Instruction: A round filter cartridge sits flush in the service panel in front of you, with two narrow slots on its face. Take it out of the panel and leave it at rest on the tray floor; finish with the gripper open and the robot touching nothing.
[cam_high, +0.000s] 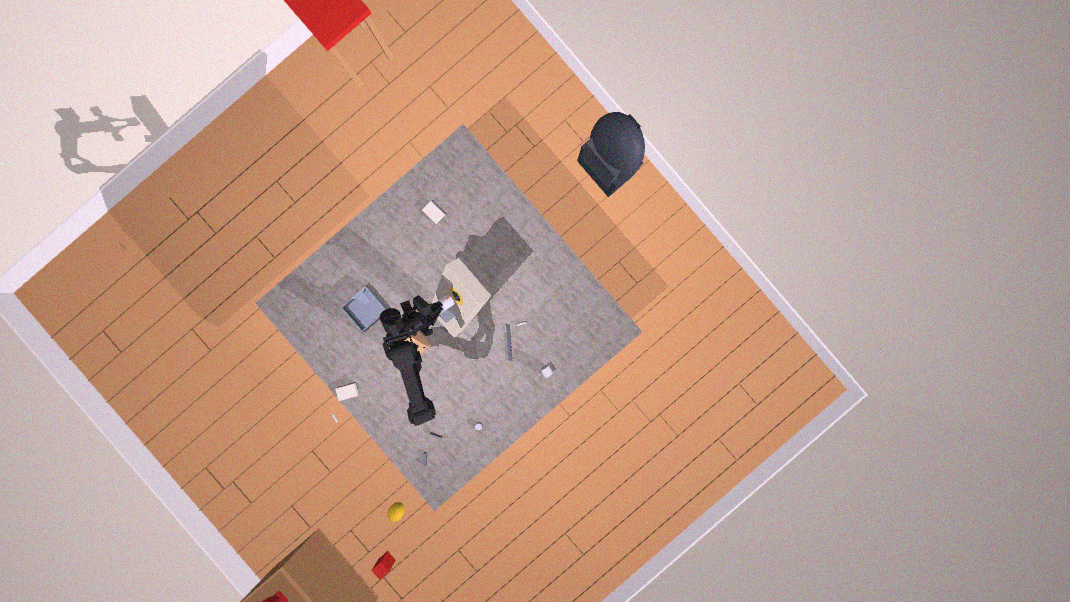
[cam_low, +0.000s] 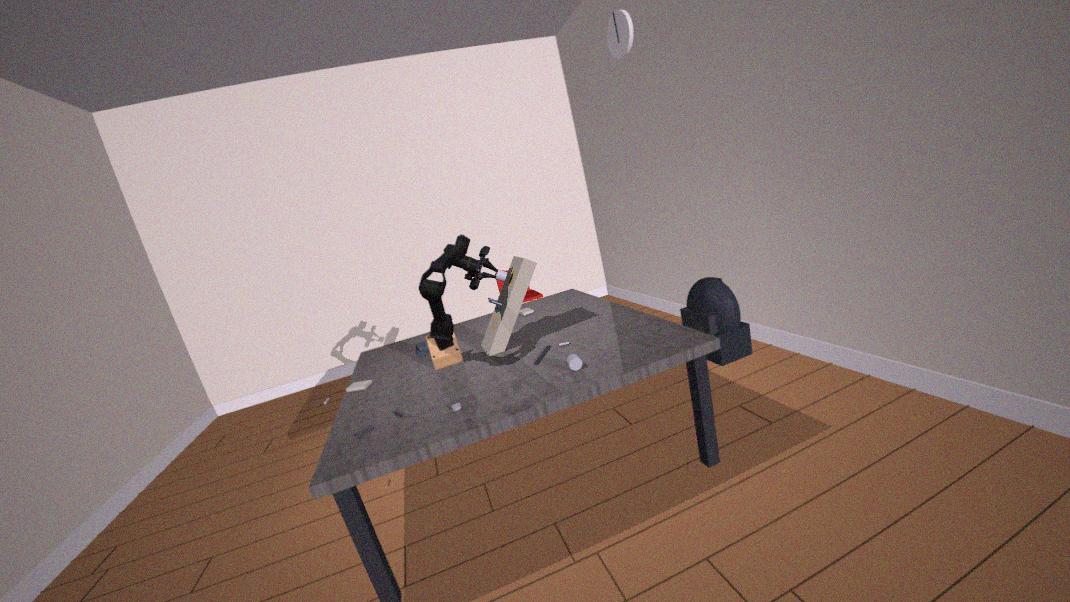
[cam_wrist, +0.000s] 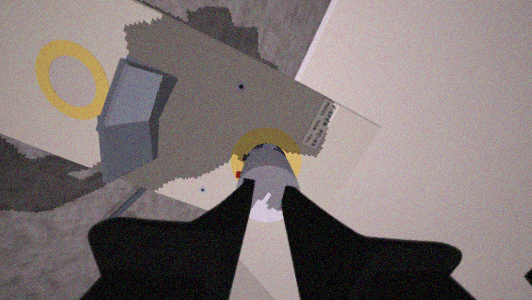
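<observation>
My gripper tip is now 340 mm past the grey-blue tray, 310 mm to the right of it and 300 mm above it. Round my gripper tip: round grey filter cartridge (10 mm ahead, 10 mm below); then small cylinder (40 mm ahead, 500 mm to the right, 280 mm below).
</observation>
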